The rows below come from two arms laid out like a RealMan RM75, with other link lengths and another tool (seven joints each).
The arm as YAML. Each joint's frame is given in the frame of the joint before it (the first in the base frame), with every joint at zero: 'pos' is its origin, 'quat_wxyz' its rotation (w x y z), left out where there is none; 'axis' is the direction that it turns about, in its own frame. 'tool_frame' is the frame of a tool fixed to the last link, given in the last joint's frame.
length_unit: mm
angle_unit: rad
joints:
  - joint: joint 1
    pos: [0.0, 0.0, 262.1]
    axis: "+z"
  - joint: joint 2
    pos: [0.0, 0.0, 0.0]
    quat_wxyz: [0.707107, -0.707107, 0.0, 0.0]
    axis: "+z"
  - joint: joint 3
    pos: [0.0, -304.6, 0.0]
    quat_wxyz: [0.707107, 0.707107, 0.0, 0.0]
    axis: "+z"
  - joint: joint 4
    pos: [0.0, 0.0, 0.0]
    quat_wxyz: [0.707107, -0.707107, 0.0, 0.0]
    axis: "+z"
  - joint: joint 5
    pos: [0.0, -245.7, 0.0]
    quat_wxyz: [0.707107, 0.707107, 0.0, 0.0]
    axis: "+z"
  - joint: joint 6
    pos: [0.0, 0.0, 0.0]
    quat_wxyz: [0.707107, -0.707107, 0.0, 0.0]
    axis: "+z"
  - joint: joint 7
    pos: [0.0, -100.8, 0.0]
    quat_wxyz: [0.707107, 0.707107, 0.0, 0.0]
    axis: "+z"
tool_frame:
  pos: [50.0, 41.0, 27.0]
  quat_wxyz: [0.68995, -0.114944, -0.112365, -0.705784]
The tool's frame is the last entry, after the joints.
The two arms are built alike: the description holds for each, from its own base.
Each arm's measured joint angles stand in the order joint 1, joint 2, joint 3, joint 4, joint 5, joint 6, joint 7.
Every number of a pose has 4 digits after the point.
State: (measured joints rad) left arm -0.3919 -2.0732 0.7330 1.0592 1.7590 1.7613 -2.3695; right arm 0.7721 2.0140 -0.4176 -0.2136 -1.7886 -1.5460 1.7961
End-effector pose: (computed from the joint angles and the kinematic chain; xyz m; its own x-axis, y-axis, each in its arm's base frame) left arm -0.2465 0.3700 0.1403 -0.6039 0.5799 -0.5468 0.2518 0.7897 0.5594; right arm 0.2419 0.3723 -0.0195 0.4392 0.7157 -0.5431 0.1638 -0.6581 -0.7348
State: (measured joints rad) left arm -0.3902 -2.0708 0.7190 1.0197 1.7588 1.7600 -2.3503; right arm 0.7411 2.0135 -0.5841 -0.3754 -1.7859 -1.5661 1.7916
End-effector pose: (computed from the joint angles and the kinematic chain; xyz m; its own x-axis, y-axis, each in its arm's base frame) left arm -0.2555 0.3689 0.1379 -0.6043 0.5696 -0.5571 0.2280 0.7936 0.5641; right arm 0.2533 0.3711 -0.0072 0.4305 0.7765 -0.4601 0.3704 -0.6168 -0.6945
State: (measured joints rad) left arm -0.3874 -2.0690 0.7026 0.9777 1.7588 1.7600 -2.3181; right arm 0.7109 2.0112 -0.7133 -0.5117 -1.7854 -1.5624 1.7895
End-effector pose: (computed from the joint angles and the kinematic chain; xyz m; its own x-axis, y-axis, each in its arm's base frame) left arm -0.2648 0.3663 0.1351 -0.6015 0.5672 -0.5626 0.2106 0.7919 0.5731; right arm 0.2589 0.3724 0.0025 0.4106 0.8250 -0.3883 0.5216 -0.5618 -0.6421
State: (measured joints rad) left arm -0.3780 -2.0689 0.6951 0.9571 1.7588 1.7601 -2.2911; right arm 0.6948 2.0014 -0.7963 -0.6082 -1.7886 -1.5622 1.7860
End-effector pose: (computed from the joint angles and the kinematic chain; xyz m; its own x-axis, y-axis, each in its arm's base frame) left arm -0.2717 0.3620 0.1332 -0.6019 0.5694 -0.5599 0.2048 0.7877 0.5810; right arm 0.2594 0.3755 0.0125 0.3765 0.8630 -0.3369 0.6244 -0.5050 -0.5959
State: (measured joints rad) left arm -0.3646 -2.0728 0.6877 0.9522 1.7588 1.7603 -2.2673; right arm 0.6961 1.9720 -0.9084 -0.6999 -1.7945 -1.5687 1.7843
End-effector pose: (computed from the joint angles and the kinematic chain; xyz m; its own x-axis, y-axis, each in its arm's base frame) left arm -0.2770 0.3566 0.1322 -0.6035 0.5763 -0.5511 0.2036 0.7796 0.5923; right arm 0.2546 0.3817 0.0257 0.3138 0.9006 -0.3007 0.7449 -0.4299 -0.5102
